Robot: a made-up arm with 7 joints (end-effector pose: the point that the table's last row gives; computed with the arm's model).
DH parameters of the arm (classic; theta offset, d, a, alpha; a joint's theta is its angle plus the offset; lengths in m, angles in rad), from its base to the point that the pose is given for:
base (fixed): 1.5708 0.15 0 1.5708
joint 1: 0 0.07 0.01 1.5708
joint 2: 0 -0.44 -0.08 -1.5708
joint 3: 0 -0.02 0.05 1.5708
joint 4: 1.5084 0 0.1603 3.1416
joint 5: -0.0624 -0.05 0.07 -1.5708
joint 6: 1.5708 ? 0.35 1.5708
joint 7: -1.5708 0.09 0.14 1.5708
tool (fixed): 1.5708 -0.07 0 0
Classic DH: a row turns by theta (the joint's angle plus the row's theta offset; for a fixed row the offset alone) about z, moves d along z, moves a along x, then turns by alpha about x.
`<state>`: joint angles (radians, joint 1 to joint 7).
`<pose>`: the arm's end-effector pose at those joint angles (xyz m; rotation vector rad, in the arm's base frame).
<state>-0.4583 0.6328 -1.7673 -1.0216 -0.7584 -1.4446 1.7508</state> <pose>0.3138 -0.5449 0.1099 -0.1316 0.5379 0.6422</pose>
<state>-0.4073 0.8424 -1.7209 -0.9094 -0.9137 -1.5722 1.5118</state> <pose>0.4009 -0.5502 0.2552 -0.5031 0.2690 0.7008</pose>
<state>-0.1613 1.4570 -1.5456 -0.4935 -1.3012 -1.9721 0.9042</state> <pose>0.2937 -0.5537 0.7181 -1.6207 -0.0316 0.5284</pose>
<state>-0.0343 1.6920 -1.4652 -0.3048 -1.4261 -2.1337 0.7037</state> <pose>0.1912 -0.5399 0.8146 -1.9768 0.1449 0.4773</pose>
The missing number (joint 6, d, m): 0.32
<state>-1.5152 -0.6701 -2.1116 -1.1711 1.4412 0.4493 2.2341</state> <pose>0.1631 0.8384 0.5847 -1.9133 0.4494 -2.3851</pose>
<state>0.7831 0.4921 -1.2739 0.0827 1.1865 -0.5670 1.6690</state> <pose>-0.1040 0.0054 -0.1886 1.6061 0.7533 0.5368</pose>
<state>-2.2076 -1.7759 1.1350 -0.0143 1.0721 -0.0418 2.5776</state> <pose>-0.3577 0.7021 -0.0175 1.6617 1.3317 -2.2472</pose>
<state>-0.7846 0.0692 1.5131 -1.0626 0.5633 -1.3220 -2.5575</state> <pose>-0.2967 0.6420 0.7957 -0.3614 -1.2538 -1.0922</pose>
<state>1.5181 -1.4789 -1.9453 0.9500 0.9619 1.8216 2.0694</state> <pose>0.2826 -0.1227 -0.1570 1.9844 -0.1930 -0.5733</pose>
